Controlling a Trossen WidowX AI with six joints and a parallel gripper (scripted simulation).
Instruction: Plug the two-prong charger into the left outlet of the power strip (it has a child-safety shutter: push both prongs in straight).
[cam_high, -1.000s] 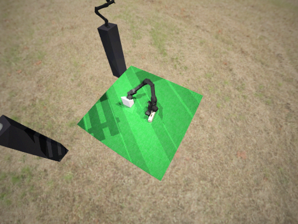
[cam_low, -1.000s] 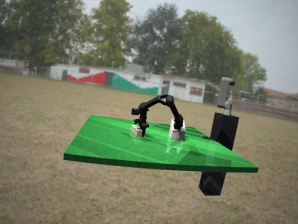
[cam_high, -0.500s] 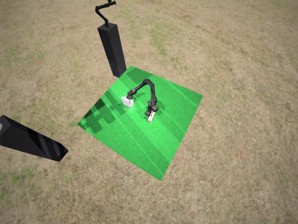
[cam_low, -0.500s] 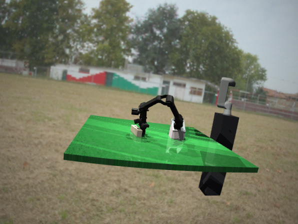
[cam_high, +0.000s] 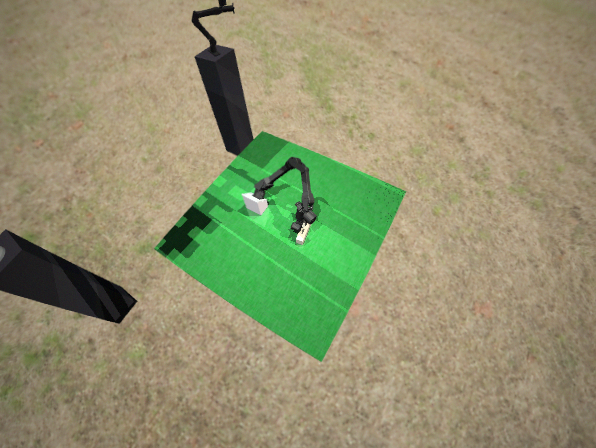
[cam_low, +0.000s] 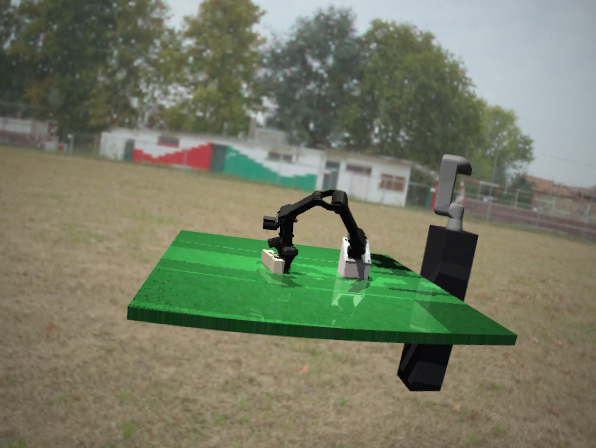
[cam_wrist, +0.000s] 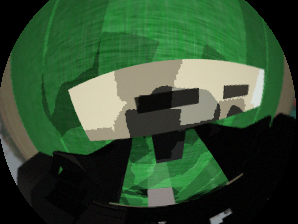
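The black two-prong charger is 2 cm ahead of my gripper tip and 1 cm above it.
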